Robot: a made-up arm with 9 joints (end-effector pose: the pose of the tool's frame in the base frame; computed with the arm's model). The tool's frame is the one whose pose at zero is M. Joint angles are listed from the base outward.
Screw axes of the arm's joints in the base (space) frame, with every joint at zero. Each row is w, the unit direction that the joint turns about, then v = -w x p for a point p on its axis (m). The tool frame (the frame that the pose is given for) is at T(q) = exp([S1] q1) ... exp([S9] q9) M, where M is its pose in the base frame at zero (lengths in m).
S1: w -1 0 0 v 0 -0.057 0
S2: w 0 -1 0 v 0.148 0 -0.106
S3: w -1 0 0 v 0 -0.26 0.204
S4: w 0 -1 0 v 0.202 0 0.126
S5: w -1 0 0 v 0 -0.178 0.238
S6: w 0 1 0 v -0.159 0 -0.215
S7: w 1 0 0 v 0 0.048 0.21
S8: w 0 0 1 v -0.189 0.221 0
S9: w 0 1 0 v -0.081 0 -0.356
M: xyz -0.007 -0.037 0.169 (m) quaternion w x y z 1 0 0 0
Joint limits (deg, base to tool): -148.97..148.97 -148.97..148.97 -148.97..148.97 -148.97..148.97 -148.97..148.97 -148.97..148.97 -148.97..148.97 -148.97..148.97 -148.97..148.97
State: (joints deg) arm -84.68 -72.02 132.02 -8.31 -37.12 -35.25 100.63 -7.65 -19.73
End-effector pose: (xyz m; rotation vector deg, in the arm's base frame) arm 0.8348 -0.5428 0.3629 96.68 33.48 49.49
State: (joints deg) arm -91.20 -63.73 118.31 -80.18 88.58 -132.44 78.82 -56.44 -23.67
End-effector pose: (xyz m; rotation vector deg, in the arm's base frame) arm 0.1342 0.3466 0.3681 9.12 61.33 92.96
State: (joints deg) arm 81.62 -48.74 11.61 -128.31 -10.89 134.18 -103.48 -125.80 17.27
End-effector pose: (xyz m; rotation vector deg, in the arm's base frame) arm 0.0178 0.5139 0.2303 -7.54 -163.76 26.33
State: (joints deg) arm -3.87 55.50 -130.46 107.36 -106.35 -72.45 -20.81 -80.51 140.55
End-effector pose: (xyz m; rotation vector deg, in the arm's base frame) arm 0.0039 -0.1843 -0.0276 14.21 76.38 -74.28
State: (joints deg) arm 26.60 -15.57 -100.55 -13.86 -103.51 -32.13 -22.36 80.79 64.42
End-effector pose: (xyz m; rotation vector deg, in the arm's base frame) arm -0.0022 0.8082 0.6161 98.18 -23.95 33.95
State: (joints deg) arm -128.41 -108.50 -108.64 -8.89 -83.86 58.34 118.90 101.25 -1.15
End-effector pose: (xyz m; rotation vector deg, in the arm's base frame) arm 0.4187 -0.9855 0.4351 70.61 -67.44 133.87
